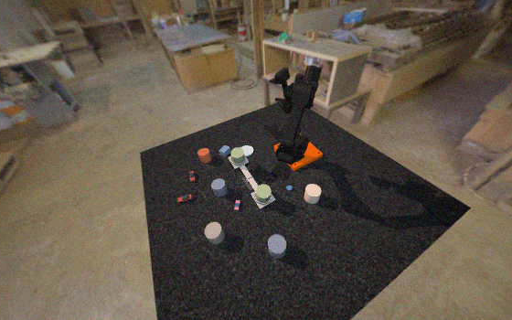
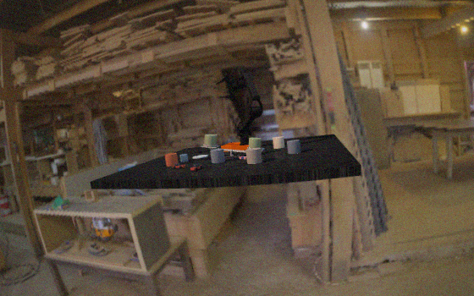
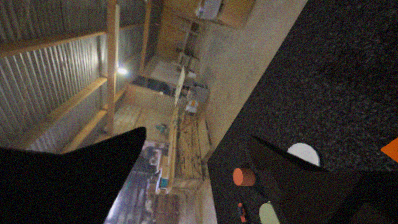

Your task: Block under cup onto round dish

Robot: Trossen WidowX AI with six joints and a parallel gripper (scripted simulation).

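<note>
The grey block lies 37 cm below my gripper tip, 26 cm ahead of it and 22 cm to the left of it. From my gripper tip the other things lie so: balance (37 cm below, 24 cm ahead, 8 cm to the left); pale round dish (41 cm below, 14 cm to the right, 12 cm ahead); beige cup (37 cm below, 36 cm to the left, 5 cm ahead).
</note>
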